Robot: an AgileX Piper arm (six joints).
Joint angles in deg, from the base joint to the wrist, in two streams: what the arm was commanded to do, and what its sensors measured. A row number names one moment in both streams.
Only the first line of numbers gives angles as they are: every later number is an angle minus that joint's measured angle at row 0.
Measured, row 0: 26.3 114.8 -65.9 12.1 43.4 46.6
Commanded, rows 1 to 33: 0.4 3.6 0.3 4.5 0.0 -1.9; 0.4 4.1 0.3 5.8 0.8 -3.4; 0.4 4.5 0.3 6.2 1.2 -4.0; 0.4 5.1 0.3 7.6 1.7 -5.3; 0.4 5.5 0.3 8.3 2.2 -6.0; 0.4 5.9 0.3 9.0 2.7 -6.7; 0.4 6.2 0.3 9.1 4.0 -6.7; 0.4 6.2 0.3 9.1 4.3 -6.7; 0.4 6.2 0.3 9.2 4.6 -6.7; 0.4 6.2 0.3 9.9 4.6 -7.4; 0.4 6.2 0.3 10.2 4.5 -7.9; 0.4 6.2 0.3 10.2 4.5 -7.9; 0.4 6.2 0.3 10.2 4.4 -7.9; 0.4 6.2 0.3 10.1 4.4 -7.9; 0.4 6.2 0.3 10.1 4.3 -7.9; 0.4 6.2 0.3 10.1 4.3 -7.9; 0.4 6.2 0.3 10.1 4.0 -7.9; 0.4 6.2 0.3 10.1 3.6 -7.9; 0.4 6.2 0.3 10.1 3.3 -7.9; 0.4 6.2 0.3 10.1 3.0 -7.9; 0.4 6.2 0.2 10.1 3.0 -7.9; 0.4 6.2 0.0 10.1 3.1 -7.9; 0.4 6.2 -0.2 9.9 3.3 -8.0; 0.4 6.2 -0.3 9.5 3.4 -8.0; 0.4 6.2 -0.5 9.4 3.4 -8.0; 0.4 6.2 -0.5 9.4 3.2 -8.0; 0.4 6.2 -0.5 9.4 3.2 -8.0; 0.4 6.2 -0.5 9.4 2.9 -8.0; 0.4 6.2 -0.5 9.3 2.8 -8.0; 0.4 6.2 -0.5 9.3 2.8 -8.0; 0.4 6.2 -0.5 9.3 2.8 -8.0; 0.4 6.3 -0.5 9.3 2.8 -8.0; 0.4 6.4 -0.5 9.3 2.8 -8.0
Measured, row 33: -0.9 2.6 -1.8 4.3 3.2 -7.5
